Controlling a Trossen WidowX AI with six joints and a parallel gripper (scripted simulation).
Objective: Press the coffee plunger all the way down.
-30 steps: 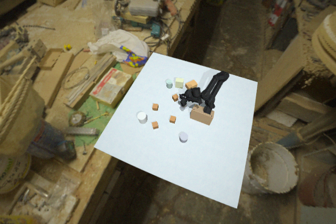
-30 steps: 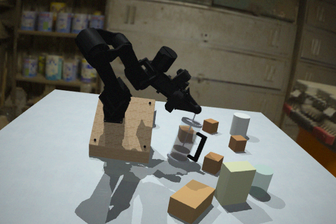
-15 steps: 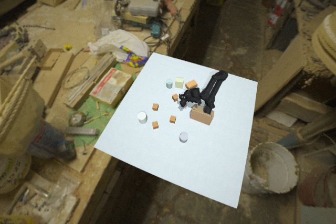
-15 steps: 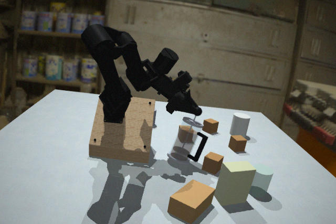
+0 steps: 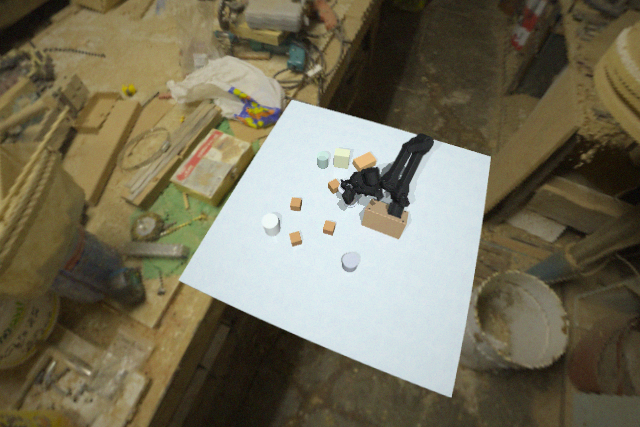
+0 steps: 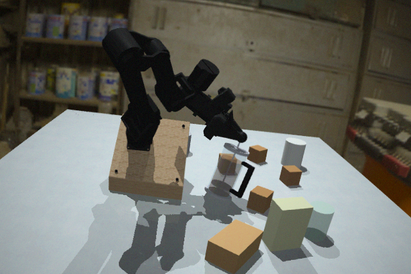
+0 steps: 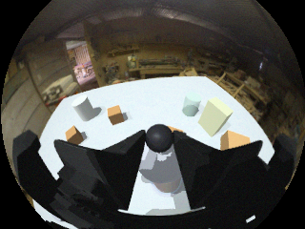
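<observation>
Right now my gripper tip is 80 mm above the glass coffee press, 20 mm to the left of it and 20 mm past it. The rest, counted from my gripper tip: pale green cylinder (190 mm to the right, 180 mm ahead, 130 mm below); then orange box (270 mm to the right, 150 mm below, 40 mm behind); then pale yellow block (230 mm to the right, 120 mm below, 80 mm ahead).
</observation>
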